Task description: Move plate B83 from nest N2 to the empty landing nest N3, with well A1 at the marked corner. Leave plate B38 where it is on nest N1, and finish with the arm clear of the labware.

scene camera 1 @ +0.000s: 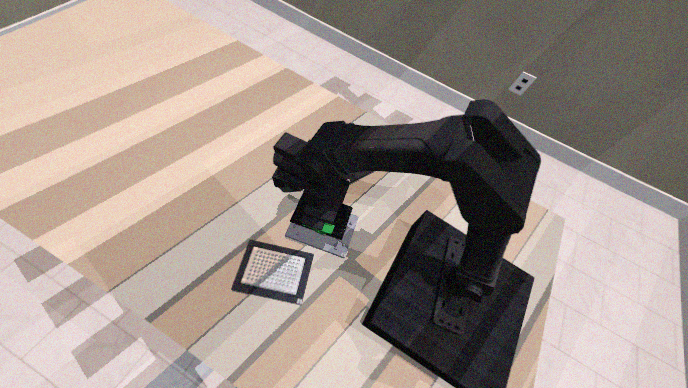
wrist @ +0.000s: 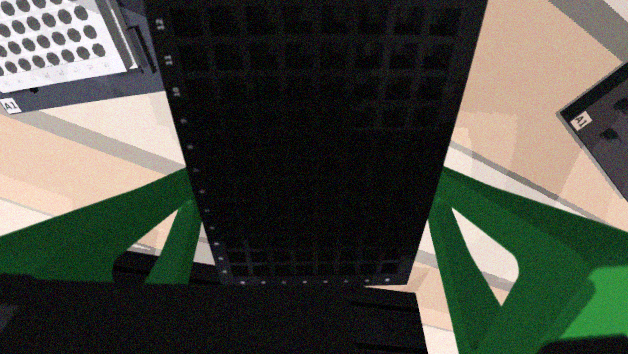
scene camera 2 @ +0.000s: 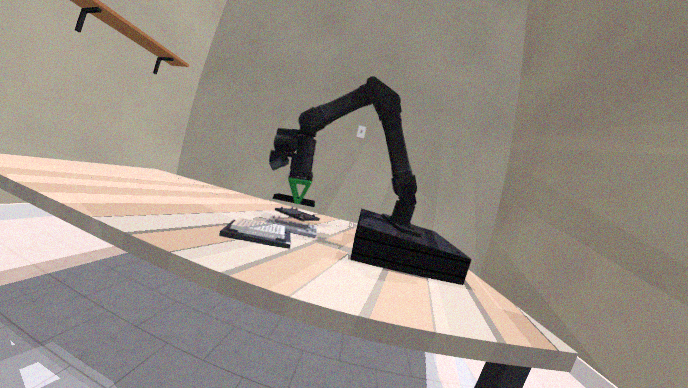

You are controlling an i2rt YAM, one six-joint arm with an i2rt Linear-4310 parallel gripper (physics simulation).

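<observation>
My gripper [scene camera 1: 322, 218] [scene camera 2: 299, 201] [wrist: 314, 177] is shut on a black plate [scene camera 1: 306, 224] [scene camera 2: 280, 197] [wrist: 310, 125], B83, level above the grey landing nest N3 [scene camera 1: 311, 242] [scene camera 2: 301, 229], with a gap. Column number 12 is at the top of the wrist view and low numbers are near the bottom. The plate hides N3 in the wrist view. The empty dark nest N2 [scene camera 2: 295, 214] [wrist: 597, 145] shows its A1 label at the wrist view's right. The white plate B38 [scene camera 1: 274, 270] [scene camera 2: 257, 229] [wrist: 50, 45] sits on dark nest N1 [scene camera 1: 240, 285] [scene camera 2: 259, 242] [wrist: 90, 91].
The black arm base [scene camera 1: 400, 300] [scene camera 2: 410, 250] stands to the right of the nests in both scene views. N1 is close beside N3. A wooden wall shelf [scene camera 2: 135, 35] hangs high at the left of the second scene view.
</observation>
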